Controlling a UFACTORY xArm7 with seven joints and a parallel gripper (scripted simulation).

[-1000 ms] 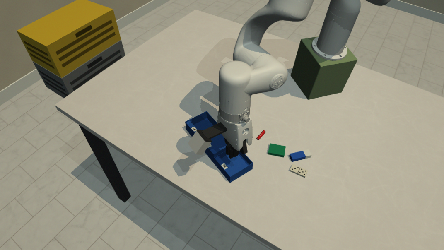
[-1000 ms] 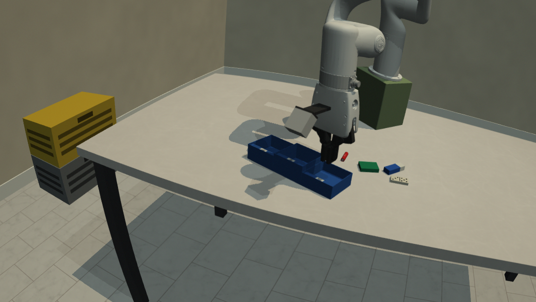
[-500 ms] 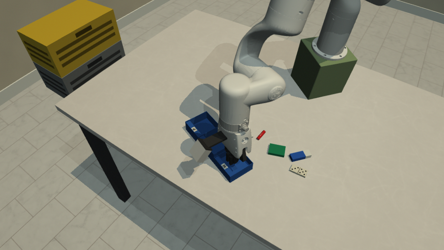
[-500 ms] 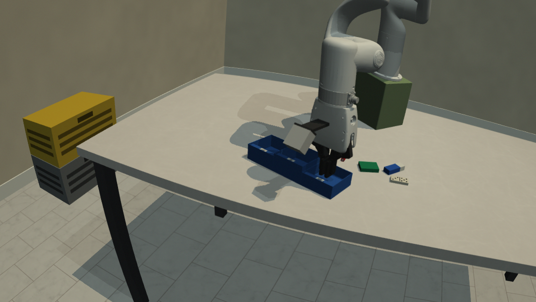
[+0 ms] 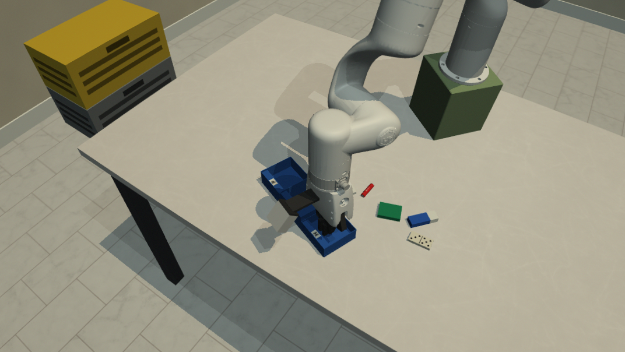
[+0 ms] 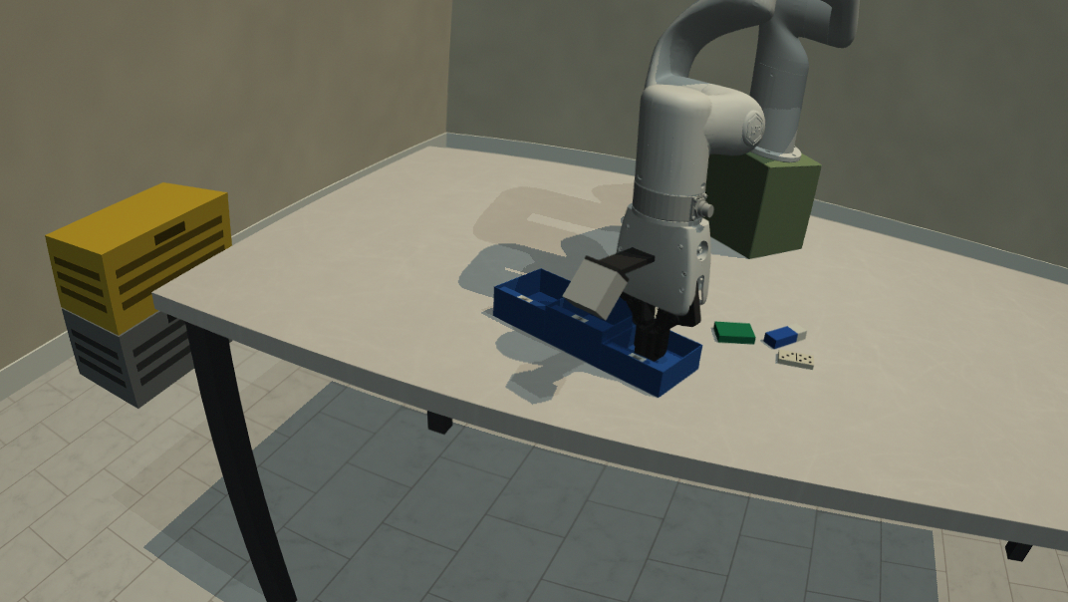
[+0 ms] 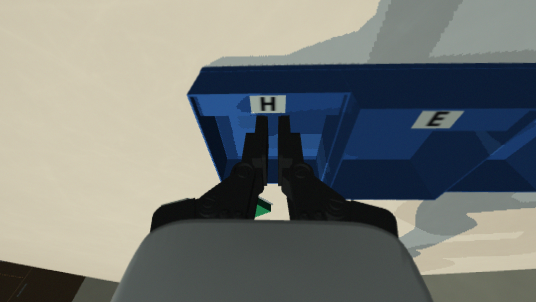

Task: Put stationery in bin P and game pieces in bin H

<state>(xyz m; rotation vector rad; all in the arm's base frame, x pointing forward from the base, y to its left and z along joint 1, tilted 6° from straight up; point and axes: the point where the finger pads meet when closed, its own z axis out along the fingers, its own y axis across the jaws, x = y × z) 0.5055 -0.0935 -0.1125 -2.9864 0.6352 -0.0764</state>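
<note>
The green block lies 120 mm behind my hand, 90 mm to the left of it and 30 mm below it. The rest, counted from my hand: blue-and-white eraser 170 mm to the left, 150 mm behind, 30 mm below; then red cylinder 150 mm behind, 30 mm below, 20 mm to the left; then blue three-part bin 70 mm to the right, 40 mm behind, 10 mm below.
</note>
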